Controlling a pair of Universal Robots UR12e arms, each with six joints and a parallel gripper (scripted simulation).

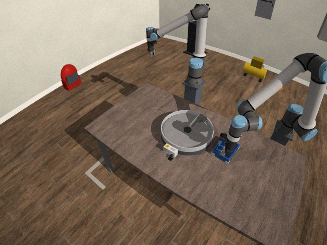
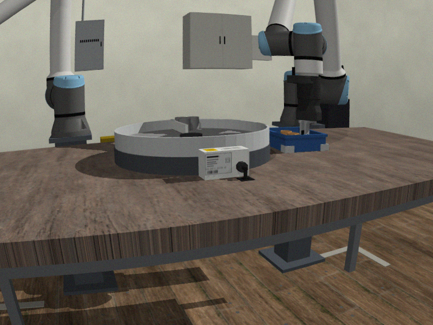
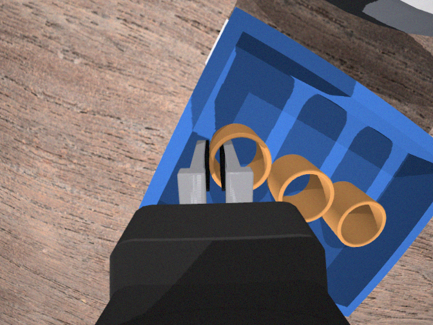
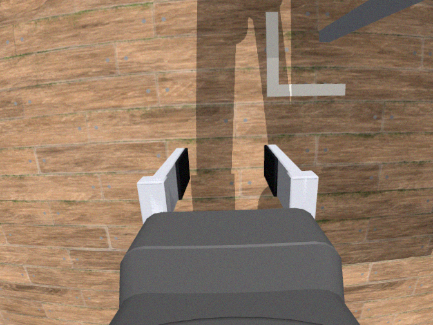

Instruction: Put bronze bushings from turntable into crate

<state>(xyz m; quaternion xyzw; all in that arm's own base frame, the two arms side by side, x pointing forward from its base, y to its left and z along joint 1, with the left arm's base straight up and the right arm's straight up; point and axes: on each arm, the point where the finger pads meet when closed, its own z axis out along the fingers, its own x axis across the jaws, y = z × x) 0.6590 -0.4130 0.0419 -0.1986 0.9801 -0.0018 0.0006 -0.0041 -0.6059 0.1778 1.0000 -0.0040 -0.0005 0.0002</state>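
Right now the blue crate is 6 cm behind my left hand, 1 cm to the right of it and 2 cm below it. Also, from my left hand: turntable (34 cm to the right, 1 cm above).
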